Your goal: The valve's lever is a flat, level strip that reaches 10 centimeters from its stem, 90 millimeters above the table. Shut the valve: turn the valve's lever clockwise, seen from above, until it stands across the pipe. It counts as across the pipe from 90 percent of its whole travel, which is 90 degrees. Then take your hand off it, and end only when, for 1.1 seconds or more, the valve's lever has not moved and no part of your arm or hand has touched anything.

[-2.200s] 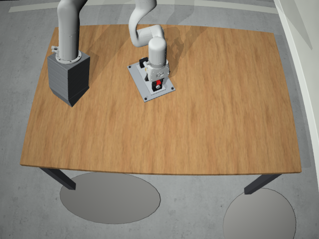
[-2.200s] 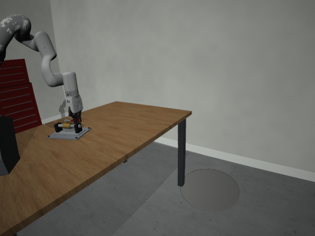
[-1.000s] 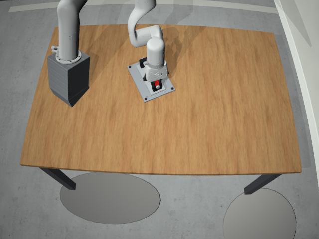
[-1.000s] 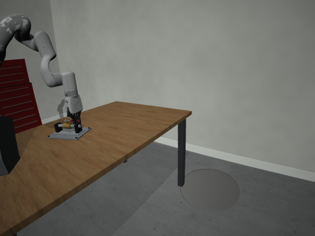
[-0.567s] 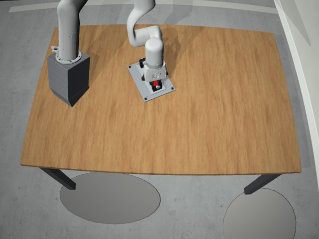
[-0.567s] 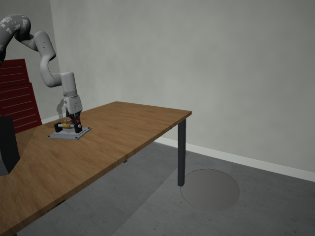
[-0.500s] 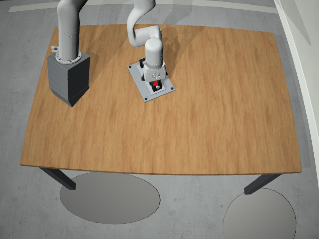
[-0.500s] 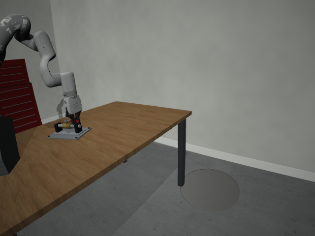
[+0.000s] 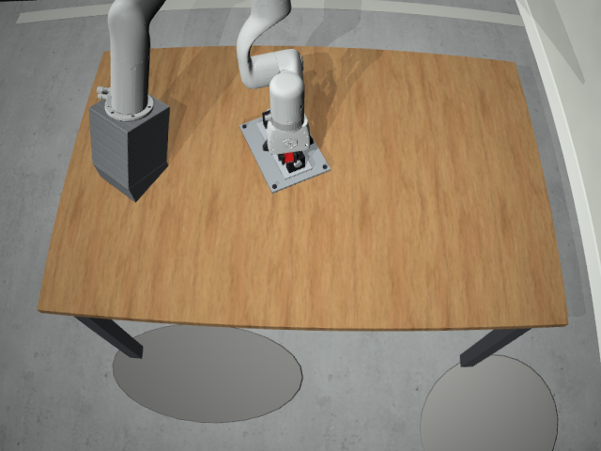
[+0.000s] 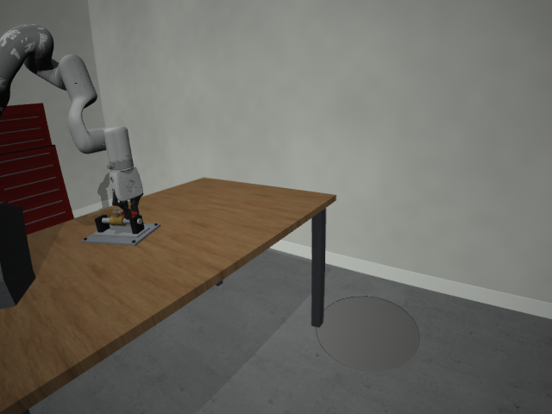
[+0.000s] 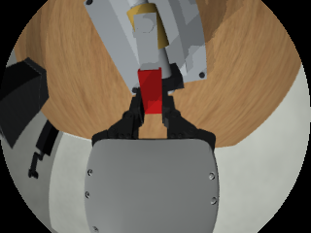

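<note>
My hand is 5 cm to the right of the valve lever and 2 cm past it.
</note>
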